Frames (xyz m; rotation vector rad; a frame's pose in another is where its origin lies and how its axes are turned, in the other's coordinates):
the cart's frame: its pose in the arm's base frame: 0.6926 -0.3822 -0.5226 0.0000 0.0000 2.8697
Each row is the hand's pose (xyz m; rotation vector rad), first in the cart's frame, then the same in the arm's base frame.
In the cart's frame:
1: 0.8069 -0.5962 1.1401 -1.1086 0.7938 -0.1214
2: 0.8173 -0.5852 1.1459 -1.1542 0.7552 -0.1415
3: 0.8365 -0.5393 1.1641 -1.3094 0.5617 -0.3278
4: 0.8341 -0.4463 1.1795 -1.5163 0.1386 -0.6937
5: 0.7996 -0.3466 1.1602 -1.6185 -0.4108 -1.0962
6: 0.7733 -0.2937 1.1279 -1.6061 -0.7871 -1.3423
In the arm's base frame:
1: 0.0755 0.4088 0.6175 -1.2357 -1.3070 2.1707
2: 0.0625 0.4010 0.6233 -1.1854 -1.3644 2.1415
3: 0.0317 0.3619 0.6415 -0.9129 -1.5189 1.9539
4: 0.0090 0.2717 0.6569 -0.3855 -1.6684 1.5769
5: 0.0155 0.1664 0.6376 0.1885 -1.6669 1.1309
6: 0.0266 0.1084 0.6053 0.5254 -1.5868 0.8370

